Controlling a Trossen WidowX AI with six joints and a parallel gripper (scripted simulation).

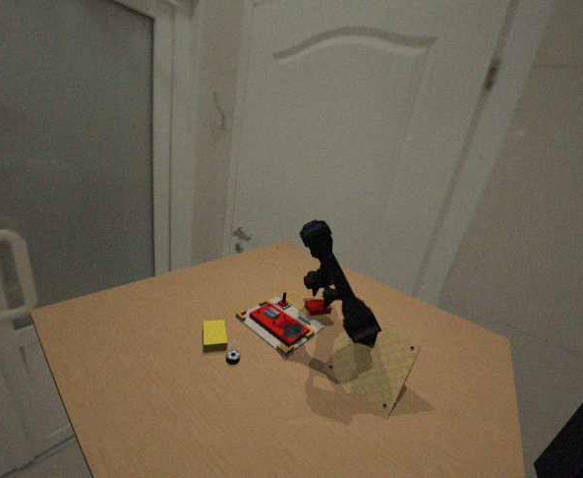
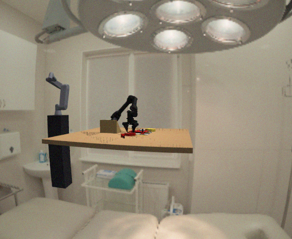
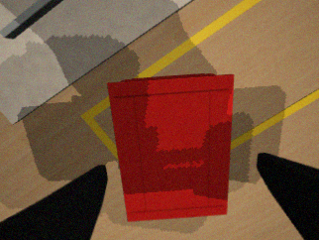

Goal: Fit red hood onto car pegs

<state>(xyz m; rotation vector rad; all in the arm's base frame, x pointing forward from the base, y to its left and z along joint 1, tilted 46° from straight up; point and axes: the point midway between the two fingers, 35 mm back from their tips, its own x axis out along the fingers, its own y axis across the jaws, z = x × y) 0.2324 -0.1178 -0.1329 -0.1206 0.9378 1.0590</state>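
Right now my gripper tip is 20 mm above the red hood. Also, from my gripper tip: yellow block (400 mm to the left, 180 mm ahead, 20 mm below); wheel (420 mm to the left, 80 mm ahead, 20 mm below).
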